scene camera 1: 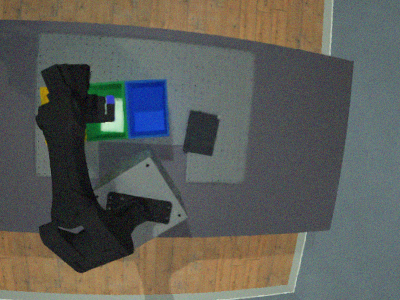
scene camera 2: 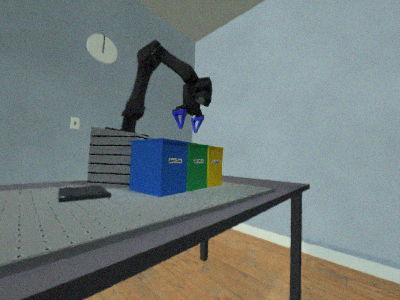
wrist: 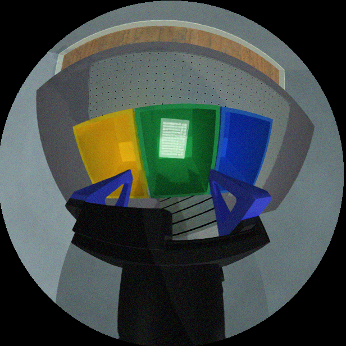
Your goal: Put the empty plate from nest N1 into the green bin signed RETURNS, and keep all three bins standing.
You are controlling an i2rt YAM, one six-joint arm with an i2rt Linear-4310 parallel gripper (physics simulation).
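Seen in the pictures: gripper, fingertip midpoint: (scene camera 2: 188,130); arm's base, link origin: (scene camera 1: 139,207) (scene camera 2: 127,133).
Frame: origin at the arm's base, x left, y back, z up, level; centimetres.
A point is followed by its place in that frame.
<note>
A white gridded plate (scene camera 1: 112,126) @[x 14.9, y -21.3, z -22.2 cm] (wrist: 174,138) is down inside the green bin (scene camera 1: 95,135) @[x 19.0, y -17.9, z -14.2 cm] (scene camera 2: 197,172) @[x 16.9, y -35.5, z -16.8 cm] (wrist: 177,107), below its rim. The blue bin (scene camera 1: 147,81) @[x 4.3, y -38.6, z -5.5 cm] (scene camera 2: 150,170) @[x -2.3, y -34.8, z -15.7 cm] (wrist: 240,150) and the yellow bin (scene camera 1: 44,95) @[x 35.8, y -28.5, z -6.7 cm] (scene camera 2: 215,172) @[x 30.3, y -32.0, z -17.3 cm] (wrist: 102,145) stand upright against the green bin's two sides. My gripper (scene camera 2: 188,129) @[x 17.6, y -27.7, z 0.7 cm] (wrist: 170,173) is open and empty, above the bins, its blue fingers wide apart. In the top view the arm covers part of the yellow and green bins. The signs on the bins are too blurred to read, and nest N1 cannot be made out.
A dark flat block (scene camera 1: 201,132) @[x -19.1, y -25.4, z -22.3 cm] (scene camera 2: 85,193) @[x -19.4, y -30.2, z -22.3 cm] lies on the grey perforated board (scene camera 1: 225,75) @[x -24.2, y -49.5, z -23.5 cm] (scene camera 2: 40,235) @[x -27.3, y -54.3, z -23.5 cm] (wrist: 165,75), on the blue bin's side. The arm's base stands on a grey box with dark side lines (scene camera 1: 150,182) @[x -2.2, y -8.5, z -0.6 cm] (scene camera 2: 107,160) @[x -9.5, y -6.5, z -13.3 cm] (wrist: 195,220), close behind the bins.
</note>
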